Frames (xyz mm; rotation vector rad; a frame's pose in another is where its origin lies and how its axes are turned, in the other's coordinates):
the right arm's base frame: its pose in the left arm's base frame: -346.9 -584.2 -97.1 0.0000 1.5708 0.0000
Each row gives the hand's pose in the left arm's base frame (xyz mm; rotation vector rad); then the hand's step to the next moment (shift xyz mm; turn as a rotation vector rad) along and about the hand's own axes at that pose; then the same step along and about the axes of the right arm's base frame.
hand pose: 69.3 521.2 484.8 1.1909 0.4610 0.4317
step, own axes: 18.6 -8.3 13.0 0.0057 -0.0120 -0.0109
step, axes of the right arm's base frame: 6.1 -2.5 23.3 0.0153 0.0078 -0.0004
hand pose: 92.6 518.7 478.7 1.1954 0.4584 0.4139
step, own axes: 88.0 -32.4 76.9 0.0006 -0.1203 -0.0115
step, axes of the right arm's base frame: 18.4 -23.4 117.6 0.1175 -0.0284 0.0020
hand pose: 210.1 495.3 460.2 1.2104 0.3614 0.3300
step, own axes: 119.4 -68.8 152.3 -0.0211 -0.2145 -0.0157
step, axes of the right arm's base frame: 29.3 -98.6 177.8 0.2058 -0.0643 -0.0141
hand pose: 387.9 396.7 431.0 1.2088 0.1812 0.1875
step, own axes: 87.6 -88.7 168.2 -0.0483 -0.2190 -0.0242
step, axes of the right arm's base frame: 28.9 -162.2 129.2 0.2119 -0.0646 -0.0423
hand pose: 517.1 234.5 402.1 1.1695 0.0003 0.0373
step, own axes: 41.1 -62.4 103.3 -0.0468 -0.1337 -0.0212
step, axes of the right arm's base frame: 16.3 -118.2 44.9 0.1322 -0.0340 -0.0433
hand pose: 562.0 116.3 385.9 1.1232 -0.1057 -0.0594
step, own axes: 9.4 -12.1 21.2 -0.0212 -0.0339 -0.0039
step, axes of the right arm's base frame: 1.3 -25.2 7.0 0.0334 -0.0090 -0.0204
